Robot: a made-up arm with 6 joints. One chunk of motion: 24 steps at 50 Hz.
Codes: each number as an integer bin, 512 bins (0 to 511) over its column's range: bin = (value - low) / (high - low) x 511, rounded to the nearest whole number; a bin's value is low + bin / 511 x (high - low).
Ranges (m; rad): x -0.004..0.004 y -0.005..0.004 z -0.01..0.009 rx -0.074..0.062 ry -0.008..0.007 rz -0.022..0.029
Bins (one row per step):
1: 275 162 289 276 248 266
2: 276 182 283 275 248 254
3: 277 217 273 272 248 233
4: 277 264 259 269 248 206
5: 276 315 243 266 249 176
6: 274 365 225 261 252 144
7: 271 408 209 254 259 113
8: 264 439 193 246 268 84
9: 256 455 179 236 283 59
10: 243 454 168 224 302 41
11: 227 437 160 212 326 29
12: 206 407 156 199 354 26
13: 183 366 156 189 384 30
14: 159 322 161 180 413 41
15: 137 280 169 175 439 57
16: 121 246 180 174 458 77
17: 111 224 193 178 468 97
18: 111 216 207 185 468 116
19: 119 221 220 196 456 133
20: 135 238 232 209 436 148
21: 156 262 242 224 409 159
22: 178 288 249 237 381 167
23: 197 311 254 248 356 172
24: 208 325 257 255 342 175
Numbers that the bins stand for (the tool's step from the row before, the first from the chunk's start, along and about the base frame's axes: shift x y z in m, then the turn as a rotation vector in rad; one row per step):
1: 0.00031 -0.00215 0.00075 -0.00054 -0.00072 0.00455
2: 0.00032 -0.00179 0.00052 -0.00081 -0.00072 0.00335
3: 0.00034 -0.00118 0.00015 -0.00161 -0.00072 0.00125
4: 0.00034 -0.00035 -0.00037 -0.00241 -0.00072 -0.00144
5: 0.00032 0.00055 -0.00096 -0.00321 -0.00069 -0.00443
6: 0.00029 0.00143 -0.00163 -0.00454 -0.00060 -0.00763
7: 0.00024 0.00219 -0.00223 -0.00640 -0.00040 -0.01072
8: 0.00013 0.00273 -0.00282 -0.00853 -0.00013 -0.01362
9: 0.00001 0.00301 -0.00334 -0.01119 0.00031 -0.01611
10: -0.00020 0.00300 -0.00375 -0.01438 0.00086 -0.01791
11: -0.00045 0.00270 -0.00405 -0.01758 0.00157 -0.01911
12: -0.00077 0.00217 -0.00420 -0.02104 0.00239 -0.01941
13: -0.00114 0.00145 -0.00420 -0.02370 0.00327 -0.01901
14: -0.00151 0.00067 -0.00401 -0.02609 0.00412 -0.01791
15: -0.00186 -0.00007 -0.00372 -0.02742 0.00489 -0.01631
16: -0.00211 -0.00067 -0.00331 -0.02769 0.00544 -0.01432
17: -0.00226 -0.00105 -0.00282 -0.02663 0.00574 -0.01232
18: -0.00226 -0.00120 -0.00230 -0.02476 0.00574 -0.01042
19: -0.00214 -0.00111 -0.00182 -0.02184 0.00539 -0.00873
20: -0.00189 -0.00081 -0.00137 -0.01838 0.00480 -0.00723
21: -0.00156 -0.00039 -0.00100 -0.01438 0.00401 -0.00613
22: -0.00121 0.00007 -0.00074 -0.01092 0.00318 -0.00533
23: -0.00092 0.00048 -0.00056 -0.00800 0.00245 -0.00483
24: -0.00074 0.00072 -0.00044 -0.00613 0.00204 -0.00453

